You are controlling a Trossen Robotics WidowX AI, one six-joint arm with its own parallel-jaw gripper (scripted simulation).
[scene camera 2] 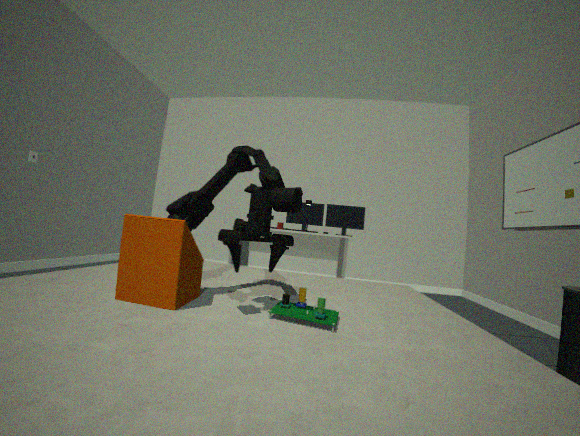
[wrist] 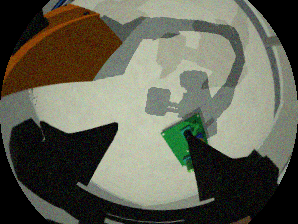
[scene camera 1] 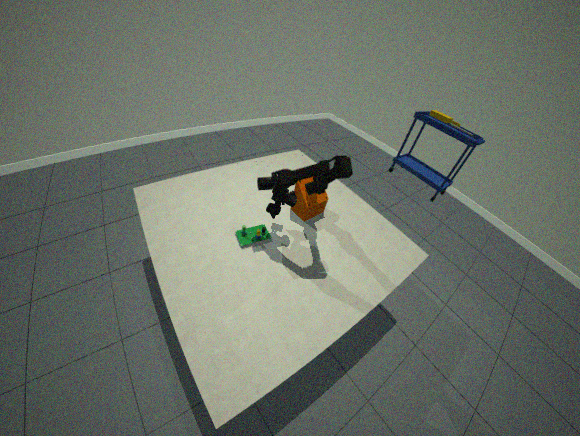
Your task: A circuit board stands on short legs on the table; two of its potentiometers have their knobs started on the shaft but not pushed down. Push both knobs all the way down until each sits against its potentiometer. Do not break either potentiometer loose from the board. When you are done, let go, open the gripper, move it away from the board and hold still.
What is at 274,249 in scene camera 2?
The gripper.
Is the gripper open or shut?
Open.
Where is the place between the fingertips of the gripper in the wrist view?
154,133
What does the gripper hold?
Nothing.
